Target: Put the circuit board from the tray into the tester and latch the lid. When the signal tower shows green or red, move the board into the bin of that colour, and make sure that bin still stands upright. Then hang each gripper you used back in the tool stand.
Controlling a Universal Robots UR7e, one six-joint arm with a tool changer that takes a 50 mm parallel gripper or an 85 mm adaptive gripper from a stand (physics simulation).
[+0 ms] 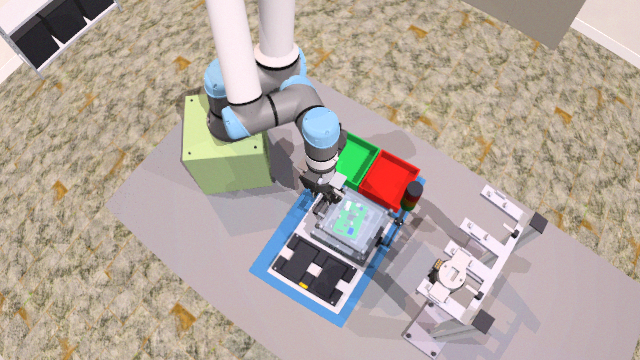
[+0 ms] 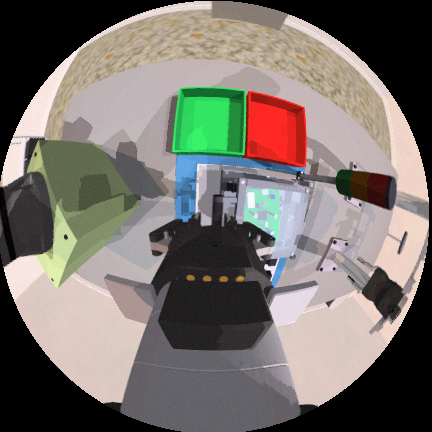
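Observation:
The green circuit board lies in the tester under its clear lid, which lies over it. My black adaptive gripper is low at the tester's edge nearest the robot base, beside the lid. Its fingertips are close to a dark latch part. The gripper body hides much of the fingers, so whether they grip is unclear. The signal tower shows dull red, amber and green segments, none clearly lit. The green bin and red bin stand upright.
The black-and-white tray lies beside the tester on the blue mat. The tool stand holds another gripper at the right. The green robot pedestal stands left of the mat.

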